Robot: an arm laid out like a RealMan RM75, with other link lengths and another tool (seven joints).
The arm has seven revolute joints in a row. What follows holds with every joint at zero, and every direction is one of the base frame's. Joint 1 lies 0.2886 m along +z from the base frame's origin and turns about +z. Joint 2 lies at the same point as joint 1 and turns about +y. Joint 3 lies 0.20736 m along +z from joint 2 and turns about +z. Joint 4 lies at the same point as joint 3 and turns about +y. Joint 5 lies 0.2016 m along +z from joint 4 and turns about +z. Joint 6 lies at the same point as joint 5 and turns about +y. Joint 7 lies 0.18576 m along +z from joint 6 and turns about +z. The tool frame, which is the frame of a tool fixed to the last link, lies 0.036 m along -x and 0.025 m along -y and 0.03 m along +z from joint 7; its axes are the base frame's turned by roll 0, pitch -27.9 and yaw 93.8 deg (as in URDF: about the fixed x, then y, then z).
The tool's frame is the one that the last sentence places.
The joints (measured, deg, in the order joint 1, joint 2, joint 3, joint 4, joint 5, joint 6, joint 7), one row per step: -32.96 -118.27 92.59 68.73 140.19 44.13 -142.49; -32.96 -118.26 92.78 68.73 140.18 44.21 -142.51; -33.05 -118.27 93.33 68.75 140.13 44.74 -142.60; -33.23 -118.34 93.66 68.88 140.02 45.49 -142.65; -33.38 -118.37 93.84 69.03 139.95 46.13 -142.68; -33.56 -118.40 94.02 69.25 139.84 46.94 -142.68; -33.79 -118.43 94.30 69.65 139.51 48.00 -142.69
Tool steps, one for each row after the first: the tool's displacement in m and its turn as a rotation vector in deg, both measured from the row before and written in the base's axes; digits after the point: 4 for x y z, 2 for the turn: 0.0000 -0.0007 -0.0009 -0.20 0.10 -0.04; 0.0005 -0.0027 -0.0033 -0.86 0.32 -0.07; 0.0016 -0.0026 -0.0029 -0.90 0.18 -0.09; 0.0012 -0.0018 -0.0017 -0.65 0.15 -0.07; 0.0016 -0.0021 -0.0019 -0.79 0.17 -0.11; 0.0031 -0.0030 -0.0027 -1.07 0.05 -0.21
